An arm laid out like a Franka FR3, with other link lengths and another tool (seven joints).
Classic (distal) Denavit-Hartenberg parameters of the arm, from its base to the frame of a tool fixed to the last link. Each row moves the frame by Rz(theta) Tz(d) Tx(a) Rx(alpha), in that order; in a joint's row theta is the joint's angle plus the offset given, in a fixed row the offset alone. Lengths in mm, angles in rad.
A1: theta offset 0, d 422.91, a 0, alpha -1.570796
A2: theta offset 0, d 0, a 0, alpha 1.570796
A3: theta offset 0, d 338.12, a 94.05, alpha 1.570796
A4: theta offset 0, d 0, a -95.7, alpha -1.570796
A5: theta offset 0, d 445.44, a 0, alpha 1.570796
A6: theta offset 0, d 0, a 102.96, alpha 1.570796
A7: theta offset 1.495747, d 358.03, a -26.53, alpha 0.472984
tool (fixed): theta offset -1.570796, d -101.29, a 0, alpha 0
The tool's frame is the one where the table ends.
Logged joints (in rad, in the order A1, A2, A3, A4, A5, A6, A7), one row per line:
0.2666, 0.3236, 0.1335, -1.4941, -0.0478, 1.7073, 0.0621
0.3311, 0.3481, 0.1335, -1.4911, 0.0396, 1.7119, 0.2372
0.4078, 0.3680, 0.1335, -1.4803, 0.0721, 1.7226, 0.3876
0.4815, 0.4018, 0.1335, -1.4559, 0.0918, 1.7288, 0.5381
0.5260, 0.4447, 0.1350, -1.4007, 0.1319, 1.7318, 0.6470
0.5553, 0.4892, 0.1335, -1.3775, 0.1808, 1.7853, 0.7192
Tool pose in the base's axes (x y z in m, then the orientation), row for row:
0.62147, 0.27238, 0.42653, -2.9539, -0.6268, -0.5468
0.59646, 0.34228, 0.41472, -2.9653, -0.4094, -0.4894
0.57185, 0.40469, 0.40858, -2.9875, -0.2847, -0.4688
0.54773, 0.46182, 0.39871, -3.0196, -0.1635, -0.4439
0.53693, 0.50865, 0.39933, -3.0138, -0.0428, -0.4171
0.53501, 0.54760, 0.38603, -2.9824, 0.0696, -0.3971
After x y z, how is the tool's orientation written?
As a rotation vector, in radians.
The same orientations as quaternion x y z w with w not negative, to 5 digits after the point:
-0.96193, -0.20412, -0.17806, 0.03640
-0.97619, -0.13478, -0.16111, 0.05418
-0.98223, -0.09360, -0.15413, 0.05206
-0.98705, -0.05345, -0.14510, 0.04257
-0.98925, -0.01405, -0.13691, 0.04936
-0.98883, 0.02308, -0.13166, 0.06599

